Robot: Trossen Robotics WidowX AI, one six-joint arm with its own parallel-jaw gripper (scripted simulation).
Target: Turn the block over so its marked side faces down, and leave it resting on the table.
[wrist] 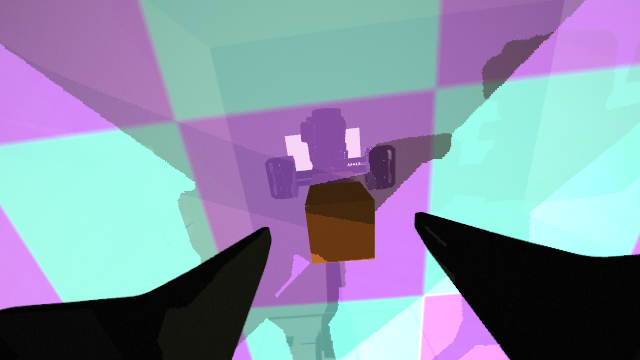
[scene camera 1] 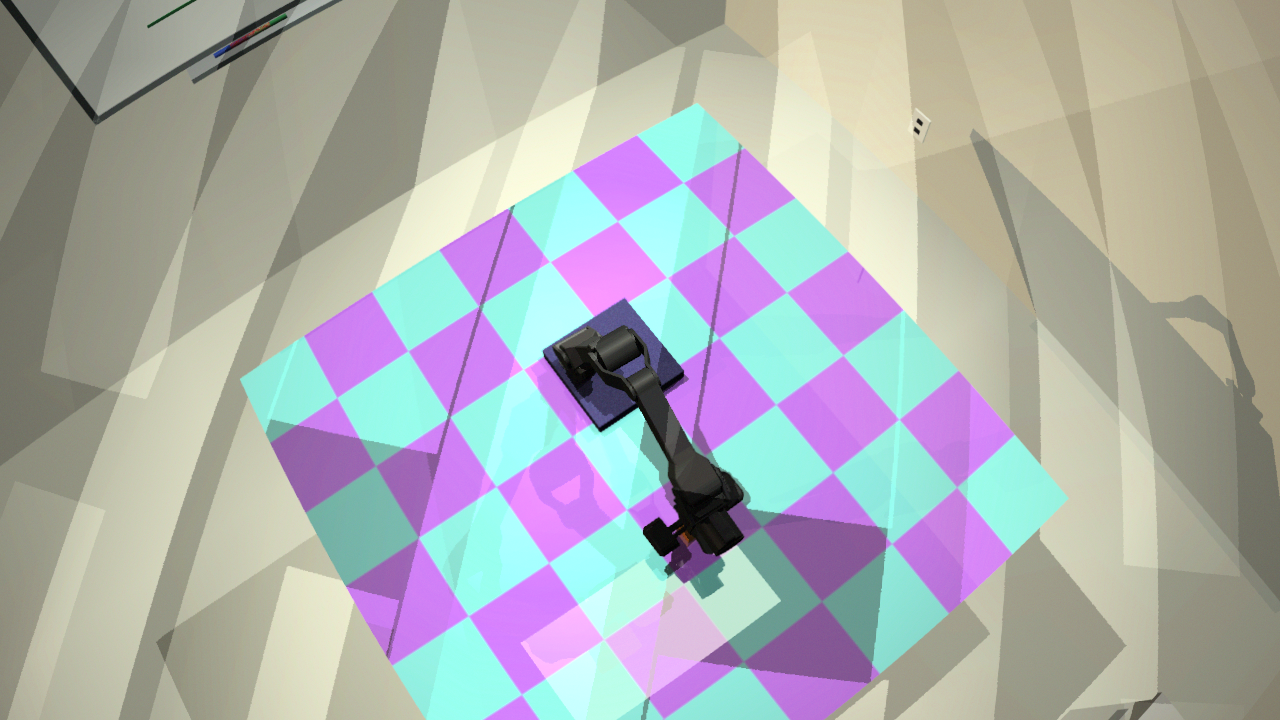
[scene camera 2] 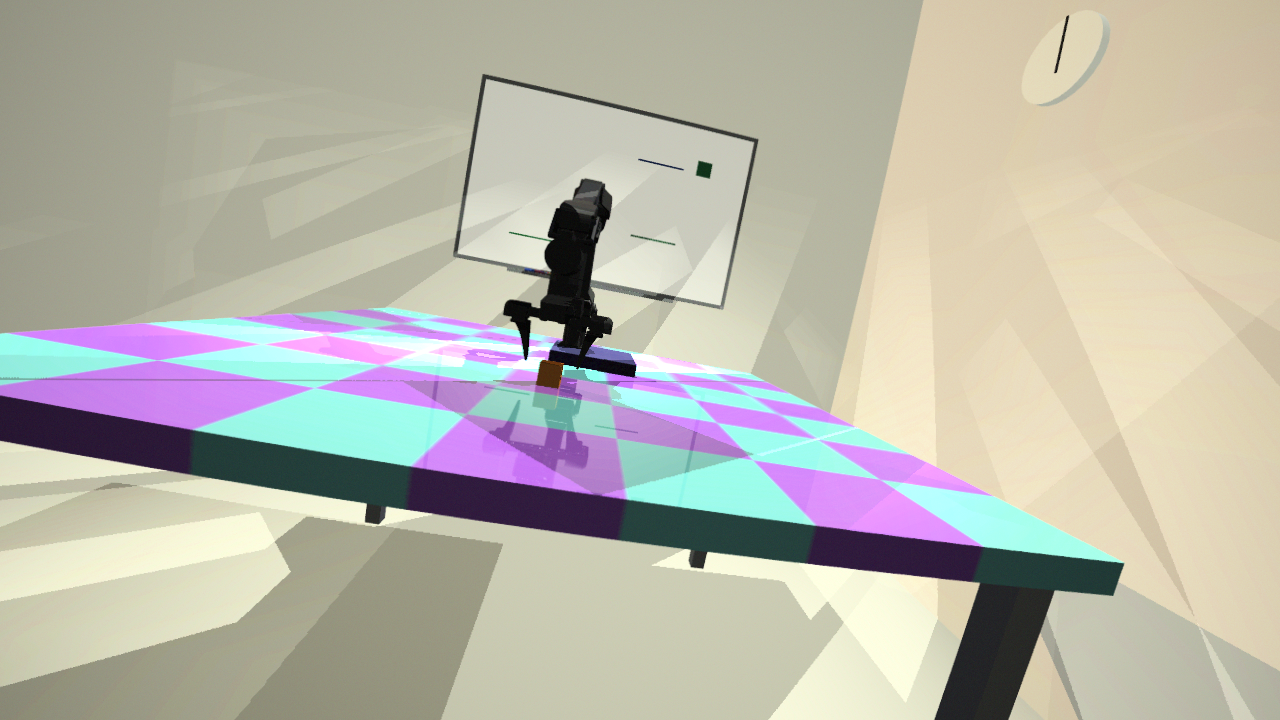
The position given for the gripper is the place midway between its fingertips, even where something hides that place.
Observation:
The gripper [scene camera 2: 551,364] is open, with nothing in its grasp. Also in view: an orange block [wrist: 340,217].
The gripper shows as well in the wrist view [wrist: 341,226] and in scene camera 1 [scene camera 1: 692,525].

